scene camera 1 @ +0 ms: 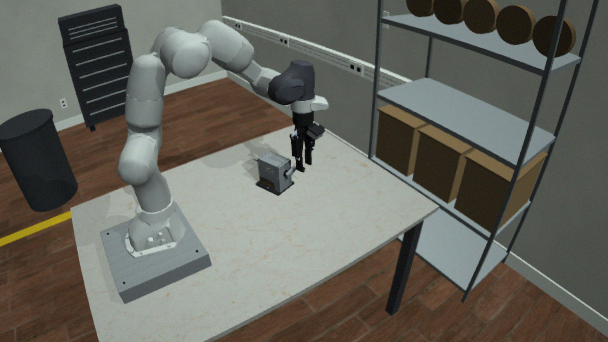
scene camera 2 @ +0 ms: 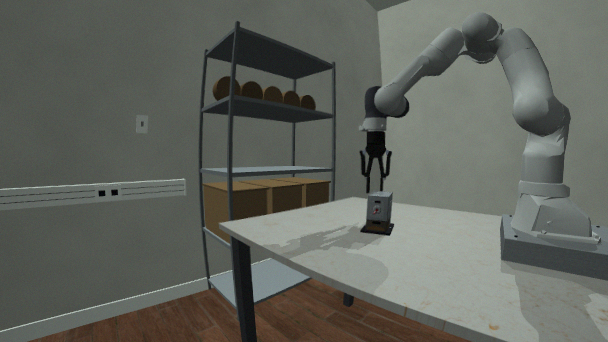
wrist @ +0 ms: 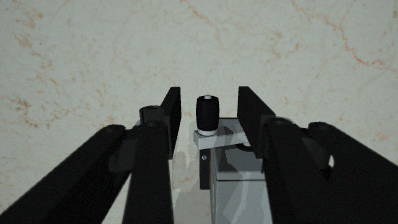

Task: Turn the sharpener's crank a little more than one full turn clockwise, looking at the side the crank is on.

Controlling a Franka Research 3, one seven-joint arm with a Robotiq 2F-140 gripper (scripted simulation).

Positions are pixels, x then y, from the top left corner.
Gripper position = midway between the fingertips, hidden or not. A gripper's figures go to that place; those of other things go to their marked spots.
Labels:
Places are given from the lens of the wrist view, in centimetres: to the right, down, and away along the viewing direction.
my gripper (wrist: 209, 102): 1, -1, 17
crank (wrist: 209, 135): 1, 2, 19

